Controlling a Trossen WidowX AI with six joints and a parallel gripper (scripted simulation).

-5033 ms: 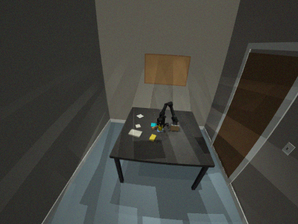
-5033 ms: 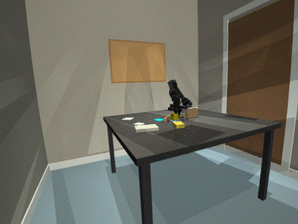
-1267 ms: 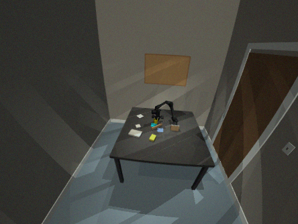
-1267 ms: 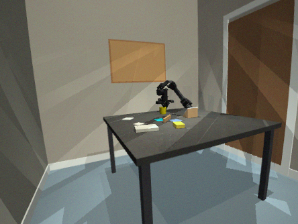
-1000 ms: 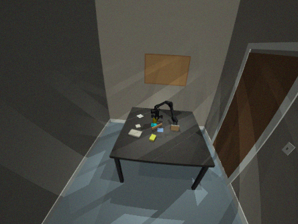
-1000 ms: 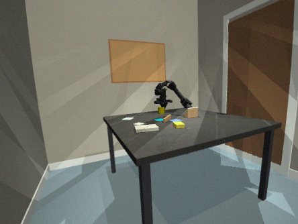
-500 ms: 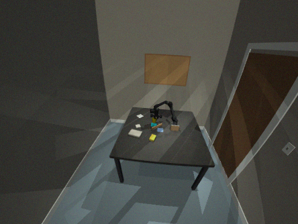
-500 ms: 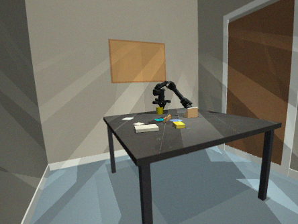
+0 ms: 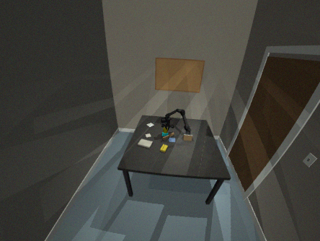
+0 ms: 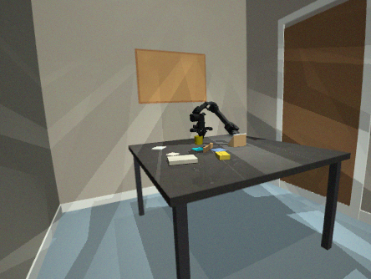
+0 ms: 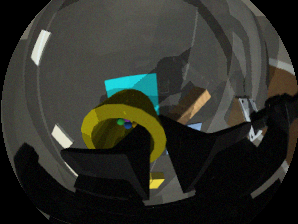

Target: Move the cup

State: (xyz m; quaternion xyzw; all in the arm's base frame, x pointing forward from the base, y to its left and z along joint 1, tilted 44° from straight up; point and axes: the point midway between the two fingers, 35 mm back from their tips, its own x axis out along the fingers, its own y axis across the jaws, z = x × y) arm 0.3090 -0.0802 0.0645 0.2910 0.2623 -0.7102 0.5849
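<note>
Now: gripper tip 90 mm above the cyan pad and 30 mm short of it. Also, from my gripper tip: yellow cup: 20 mm ahead; wooden stick: 70 mm below, 60 mm to the left, 20 mm behind; light blue pad: 130 mm to the left, 90 mm below, 70 mm behind.
</note>
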